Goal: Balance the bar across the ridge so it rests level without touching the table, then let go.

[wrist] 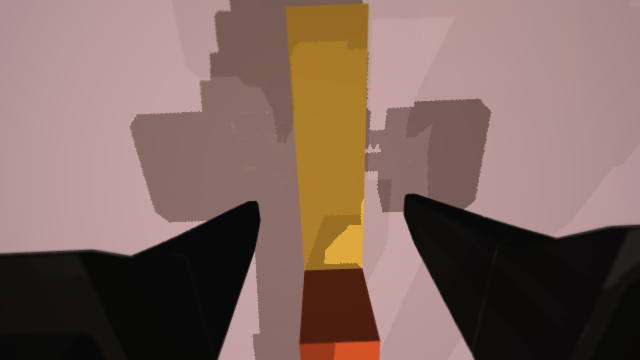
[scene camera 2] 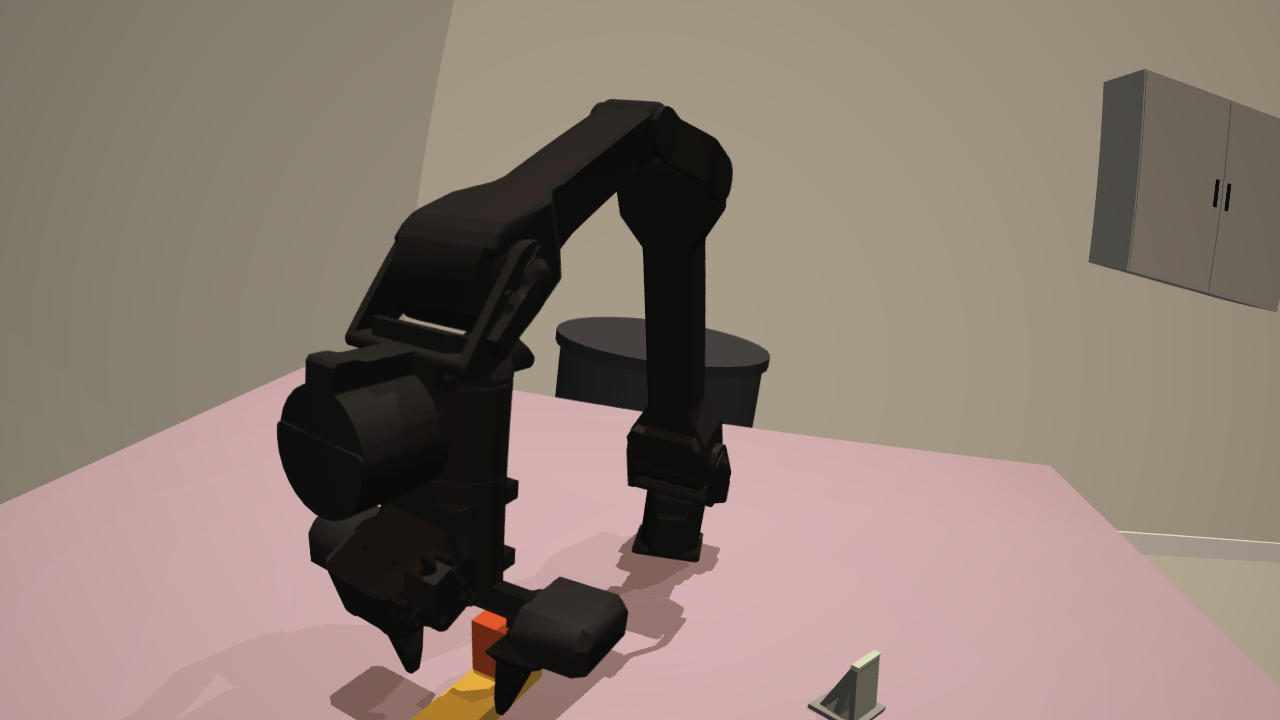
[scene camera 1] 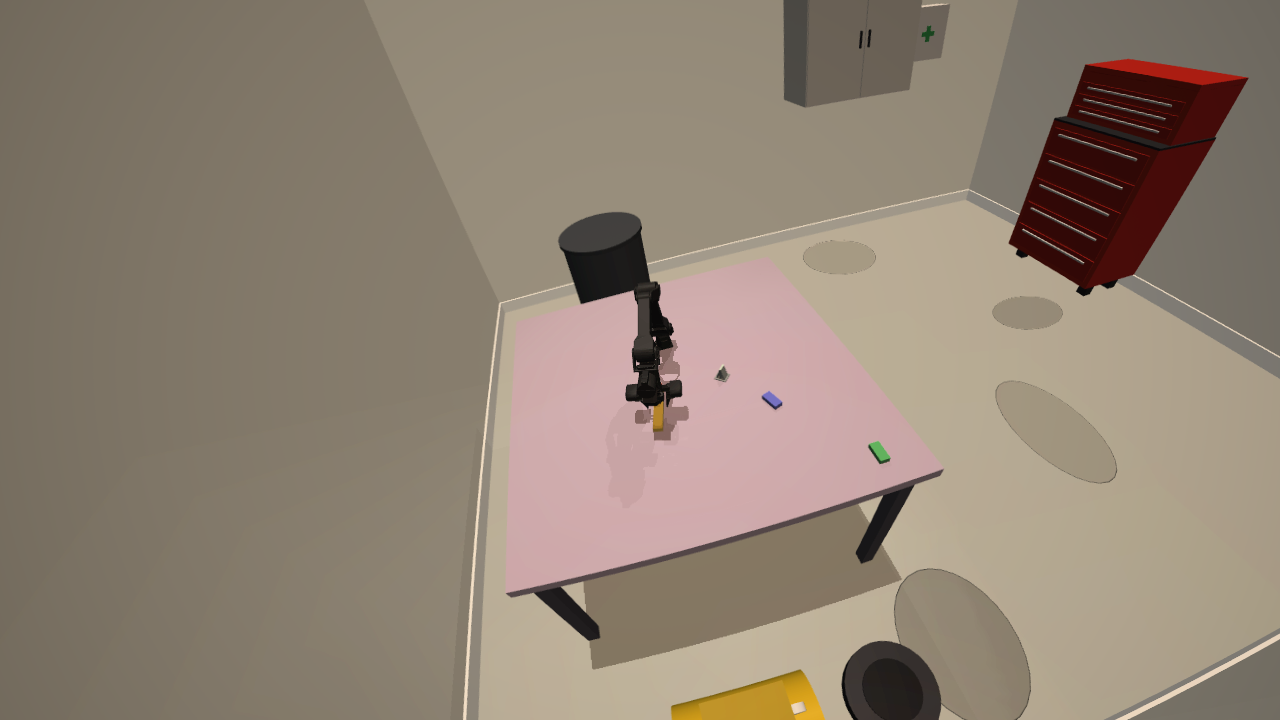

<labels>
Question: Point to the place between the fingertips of the gripper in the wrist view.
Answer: At 331, 207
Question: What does the gripper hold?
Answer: Nothing.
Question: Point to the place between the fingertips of the gripper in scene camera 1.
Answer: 657, 406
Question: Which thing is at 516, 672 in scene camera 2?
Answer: The gripper.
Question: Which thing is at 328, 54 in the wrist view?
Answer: A bar.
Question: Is the gripper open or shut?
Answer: Open.
</labels>
